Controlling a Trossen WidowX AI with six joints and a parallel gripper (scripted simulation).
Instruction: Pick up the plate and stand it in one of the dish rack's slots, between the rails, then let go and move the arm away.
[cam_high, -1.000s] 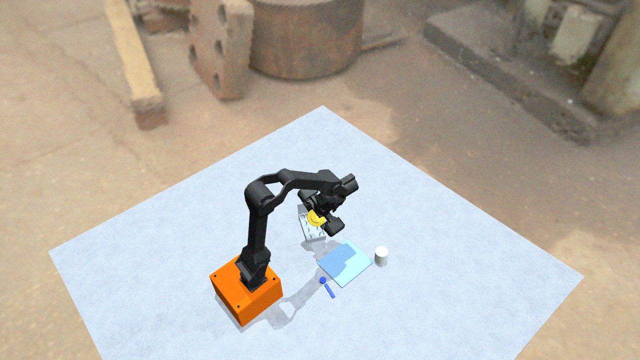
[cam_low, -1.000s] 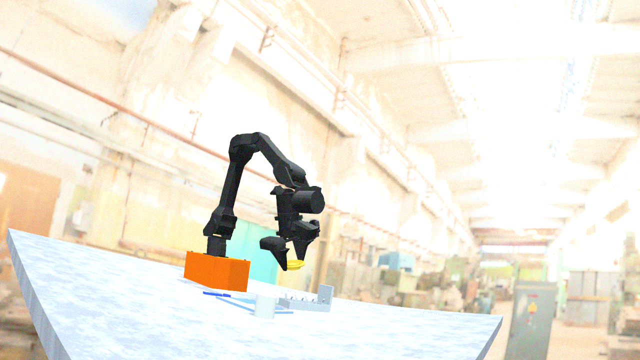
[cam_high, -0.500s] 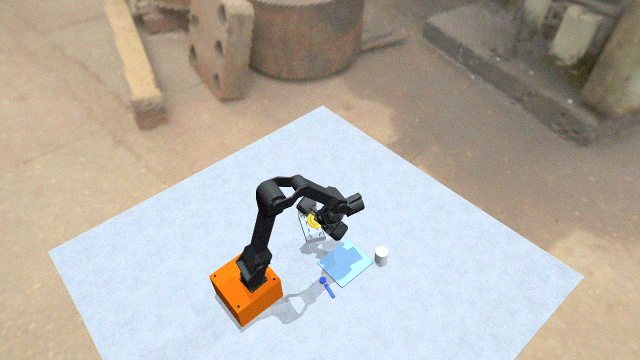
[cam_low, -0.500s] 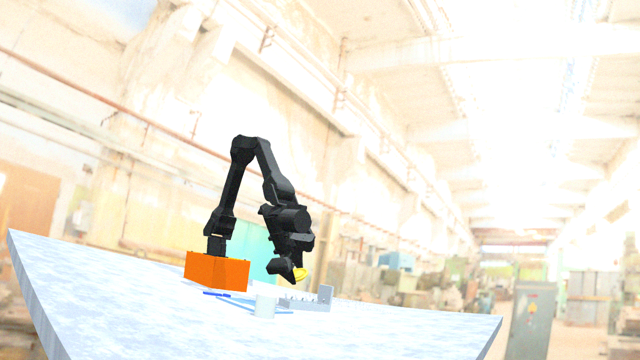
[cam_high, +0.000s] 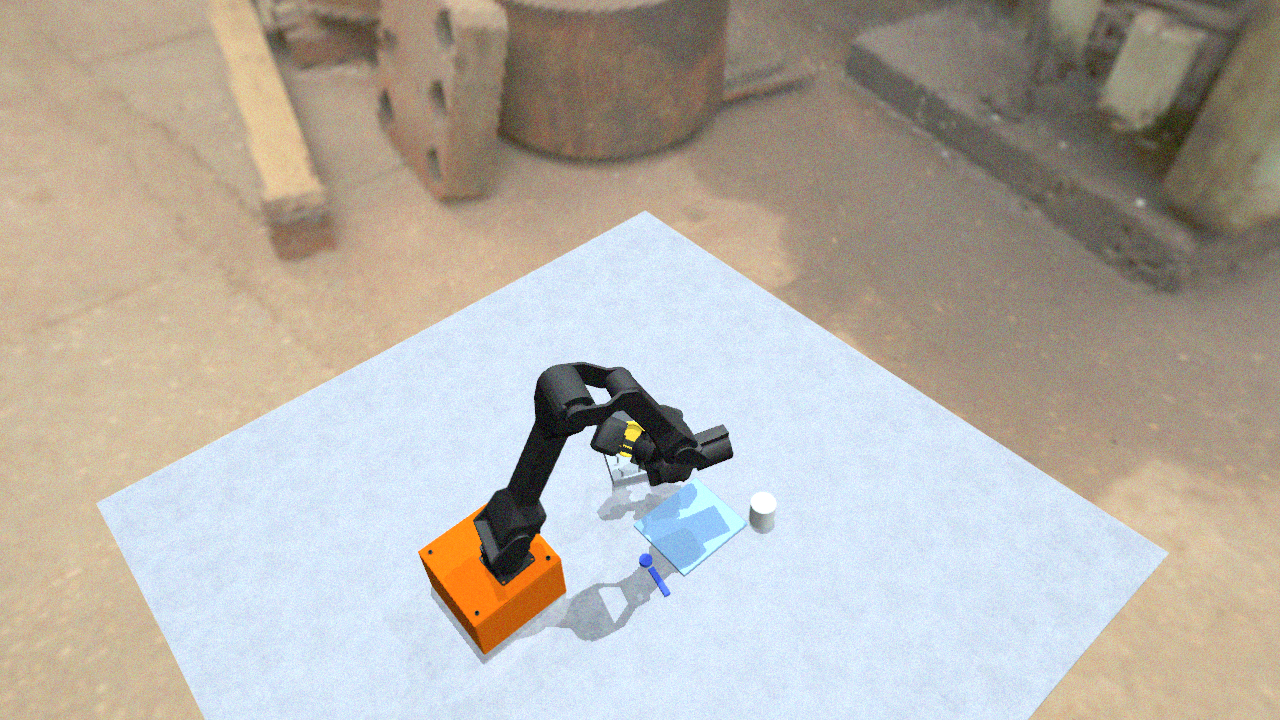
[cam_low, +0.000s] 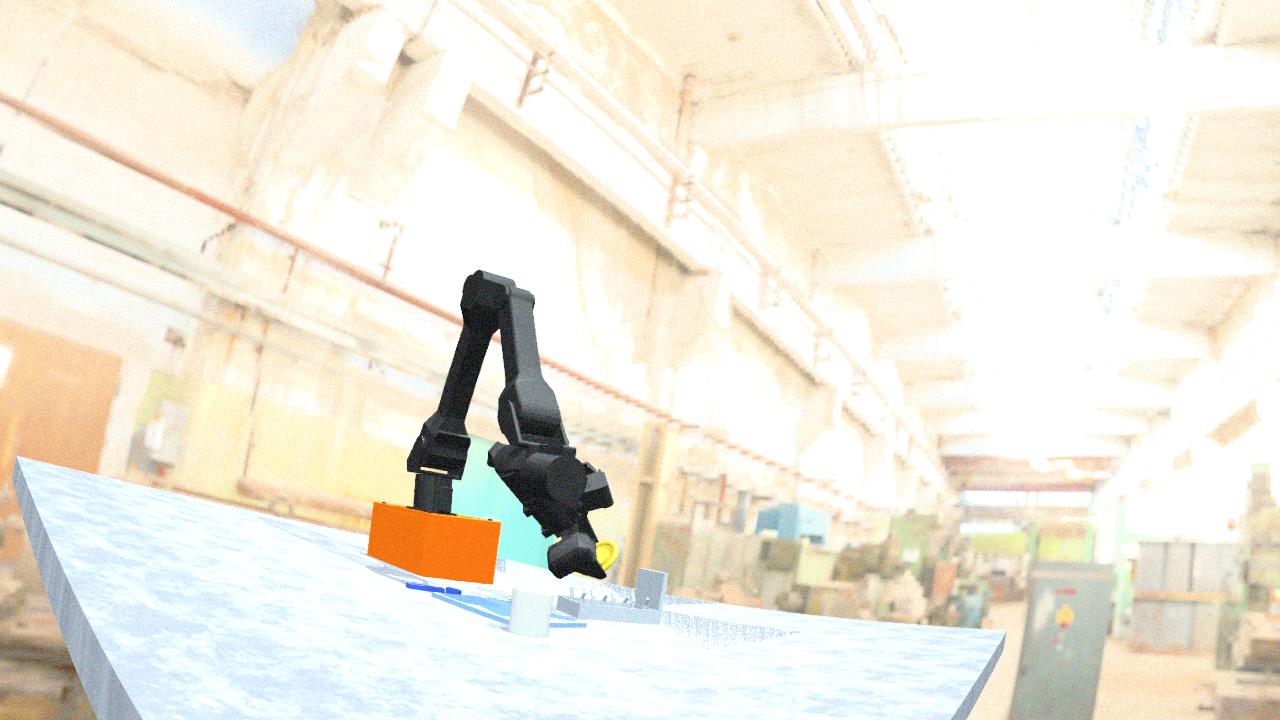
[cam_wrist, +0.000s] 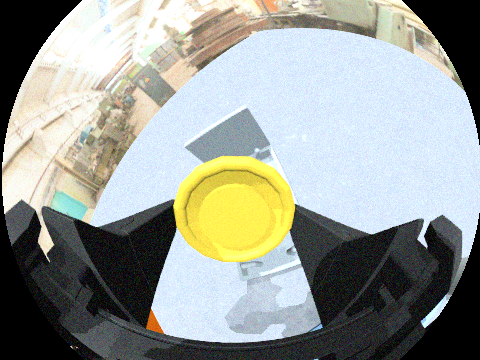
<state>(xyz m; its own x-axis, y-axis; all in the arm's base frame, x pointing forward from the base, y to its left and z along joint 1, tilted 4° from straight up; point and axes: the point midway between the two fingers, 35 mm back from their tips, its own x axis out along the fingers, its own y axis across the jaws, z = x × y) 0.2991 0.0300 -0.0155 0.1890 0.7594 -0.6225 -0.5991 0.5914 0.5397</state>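
Right now my gripper tip is 60 mm above the grey dish rack, 20 mm to the right of it and 10 mm short of it. Round my gripper tip: blue spoon 190 mm to the right, 120 mm behind, 80 mm below; then light blue mat 170 mm to the right, 80 mm below, 10 mm behind; then yellow plate 10 mm to the right.
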